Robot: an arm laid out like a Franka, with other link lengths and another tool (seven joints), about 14 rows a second.
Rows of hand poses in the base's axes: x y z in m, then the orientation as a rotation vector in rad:
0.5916 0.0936 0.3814 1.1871 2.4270 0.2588
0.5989 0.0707 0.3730 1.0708 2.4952 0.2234
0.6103 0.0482 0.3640 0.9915 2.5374 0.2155
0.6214 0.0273 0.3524 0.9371 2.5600 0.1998
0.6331 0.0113 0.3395 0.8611 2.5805 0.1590
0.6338 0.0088 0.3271 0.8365 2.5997 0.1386
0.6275 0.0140 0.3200 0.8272 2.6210 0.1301
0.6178 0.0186 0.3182 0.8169 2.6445 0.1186
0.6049 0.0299 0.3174 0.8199 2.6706 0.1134
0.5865 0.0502 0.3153 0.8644 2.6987 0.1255
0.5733 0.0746 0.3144 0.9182 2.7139 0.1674
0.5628 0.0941 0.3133 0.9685 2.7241 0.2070
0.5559 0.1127 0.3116 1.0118 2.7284 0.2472
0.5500 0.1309 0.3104 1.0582 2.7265 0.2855
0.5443 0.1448 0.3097 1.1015 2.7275 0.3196
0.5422 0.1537 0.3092 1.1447 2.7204 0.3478
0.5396 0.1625 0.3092 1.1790 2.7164 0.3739
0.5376 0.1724 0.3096 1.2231 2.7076 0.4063
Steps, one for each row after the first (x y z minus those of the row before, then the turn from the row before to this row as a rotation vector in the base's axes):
0.0073 -0.0229 -0.0084 -0.0407 0.0213 0.0894
0.0114 -0.0225 -0.0090 -0.0165 0.0104 0.0620
0.0111 -0.0209 -0.0116 -0.0192 0.0048 0.0390
0.0117 -0.0160 -0.0129 -0.0415 0.0022 0.0485
0.0007 -0.0025 -0.0124 -0.0154 0.0140 0.0180
-0.0063 0.0052 -0.0071 -0.0033 0.0184 0.0102
-0.0097 0.0046 -0.0018 -0.0049 0.0208 0.0109
-0.0129 0.0113 -0.0008 0.0027 0.0258 0.0036
-0.0184 0.0203 -0.0021 0.0230 0.0363 -0.0206
-0.0132 0.0244 -0.0009 0.0415 0.0229 -0.0261
-0.0105 0.0195 -0.0011 0.0380 0.0189 -0.0249
-0.0069 0.0186 -0.0017 0.0356 0.0123 -0.0218
-0.0059 0.0182 -0.0012 0.0335 0.0092 -0.0253
-0.0057 0.0139 -0.0007 0.0309 0.0122 -0.0225
-0.0021 0.0089 -0.0005 0.0251 0.0069 -0.0253
-0.0026 0.0088 0.0000 0.0228 0.0069 -0.0190
-0.0020 0.0099 0.0004 0.0278 0.0068 -0.0256

